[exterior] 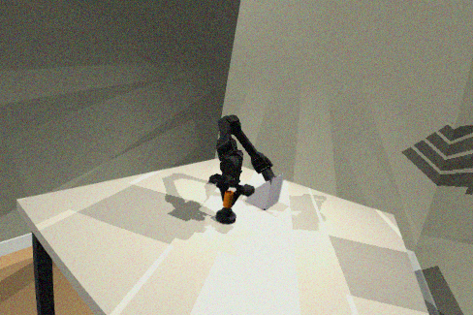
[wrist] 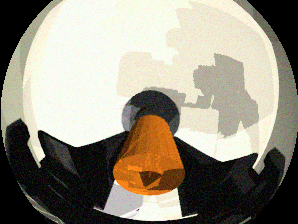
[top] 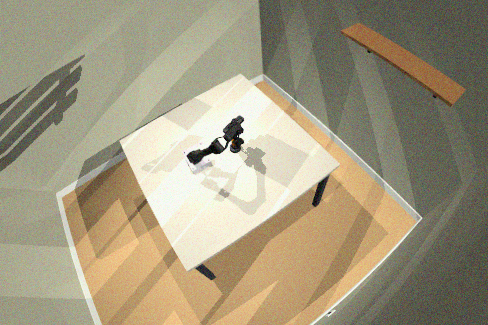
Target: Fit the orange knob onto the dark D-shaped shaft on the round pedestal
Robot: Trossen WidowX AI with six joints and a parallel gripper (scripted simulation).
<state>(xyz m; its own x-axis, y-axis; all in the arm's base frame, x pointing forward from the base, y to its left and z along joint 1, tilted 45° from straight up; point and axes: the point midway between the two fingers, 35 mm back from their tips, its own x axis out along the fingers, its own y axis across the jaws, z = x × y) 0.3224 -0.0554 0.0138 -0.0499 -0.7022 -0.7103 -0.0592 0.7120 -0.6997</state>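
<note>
My gripper tip is 20 mm below the orange knob. From my gripper tip the other things lie so: dark round pedestal (40 mm below).
</note>
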